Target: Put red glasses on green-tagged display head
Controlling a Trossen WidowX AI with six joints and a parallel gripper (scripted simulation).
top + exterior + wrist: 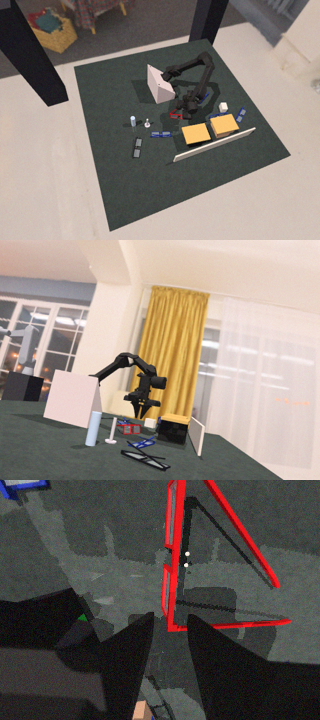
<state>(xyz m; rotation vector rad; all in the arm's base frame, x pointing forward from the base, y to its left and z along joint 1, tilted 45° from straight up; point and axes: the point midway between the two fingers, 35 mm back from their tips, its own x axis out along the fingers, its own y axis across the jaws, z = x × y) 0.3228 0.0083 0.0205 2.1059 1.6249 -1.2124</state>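
Now: gripper tip 5 cm past the white peg, 27 cm to the left of it and 5 cm above it. Round my gripper tip: white cube: 4 cm ahead, 32 cm to the left, 5 cm below; pale blue cylinder: 9 cm behind, 36 cm to the right, 2 cm below; long white board: 29 cm ahead, 8 cm to the left, 2 cm below.
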